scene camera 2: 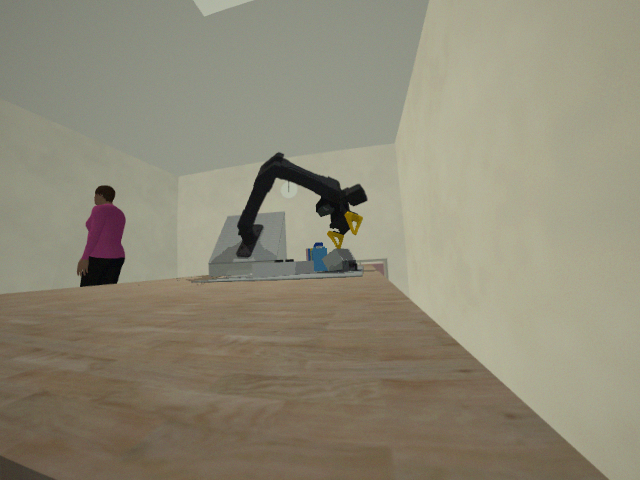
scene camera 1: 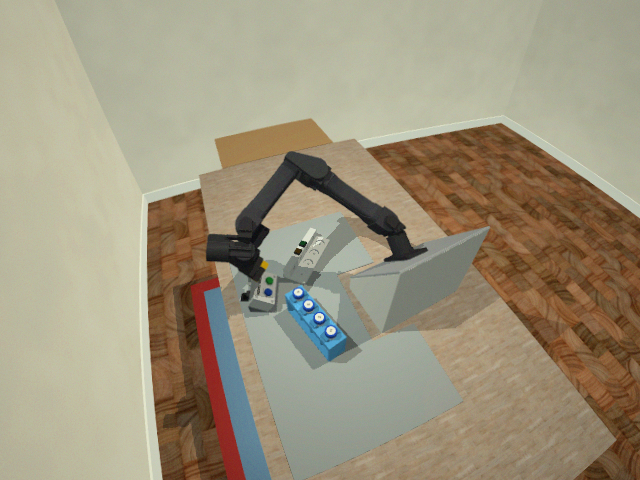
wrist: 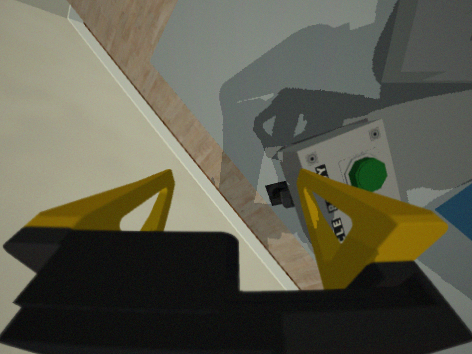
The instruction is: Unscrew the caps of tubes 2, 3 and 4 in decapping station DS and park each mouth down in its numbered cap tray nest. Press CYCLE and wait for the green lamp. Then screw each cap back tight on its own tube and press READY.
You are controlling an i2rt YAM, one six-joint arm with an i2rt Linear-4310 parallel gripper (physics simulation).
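Observation:
The blue decapping station holds a row of several tubes with white-topped blue caps, such as the near-end cap. The pale cap tray stands behind it; its three ringed nests look empty. The grey button box has a green button and a blue button. My gripper is open and empty, above the box's outer side. In the wrist view its right finger covers part of the box's lettering. The tube numbers are unreadable.
A small black fixture sits beside the button box near the table edge. A large grey slanted panel stands by the arm base. Dark green and brown squares are on the tray's back strip. A person stands beyond the table.

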